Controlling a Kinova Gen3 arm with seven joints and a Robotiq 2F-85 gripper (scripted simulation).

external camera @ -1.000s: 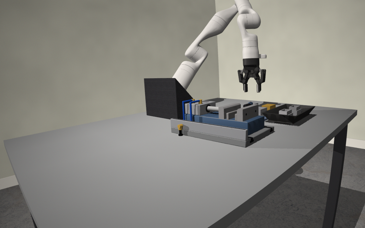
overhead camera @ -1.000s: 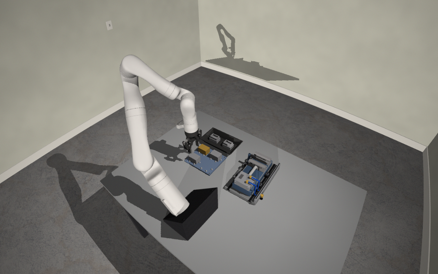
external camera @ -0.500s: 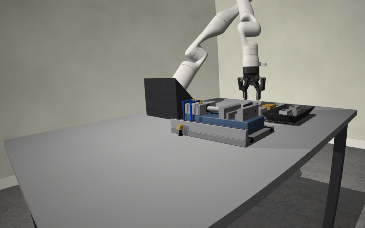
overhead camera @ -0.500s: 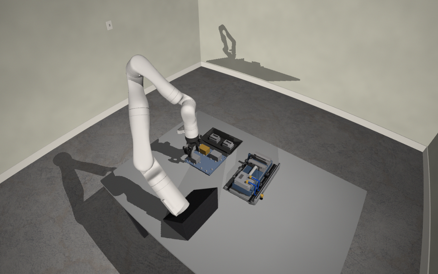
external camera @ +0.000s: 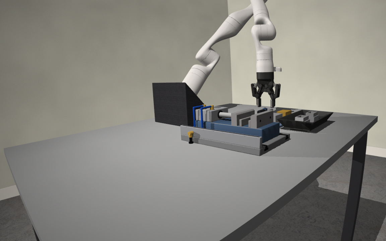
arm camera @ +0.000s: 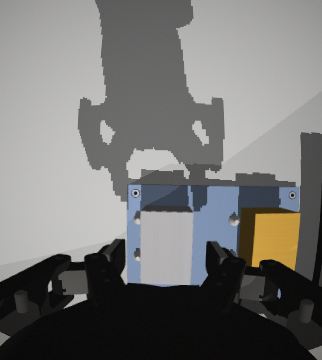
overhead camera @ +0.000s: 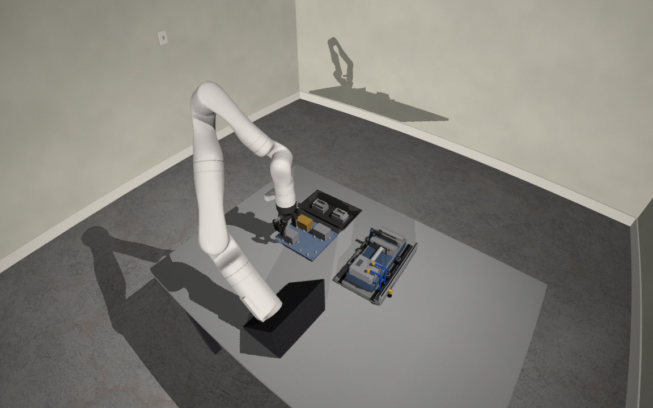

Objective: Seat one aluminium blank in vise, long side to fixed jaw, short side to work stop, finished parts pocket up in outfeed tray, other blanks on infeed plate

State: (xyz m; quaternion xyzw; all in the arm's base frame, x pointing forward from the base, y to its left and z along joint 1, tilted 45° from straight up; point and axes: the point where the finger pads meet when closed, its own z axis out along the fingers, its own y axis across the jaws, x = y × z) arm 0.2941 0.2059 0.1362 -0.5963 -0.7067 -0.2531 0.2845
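My hand is 40 mm above the aluminium blank. Also, from my hand: brass blank 90 mm ahead, 10 mm to the left, 40 mm below.
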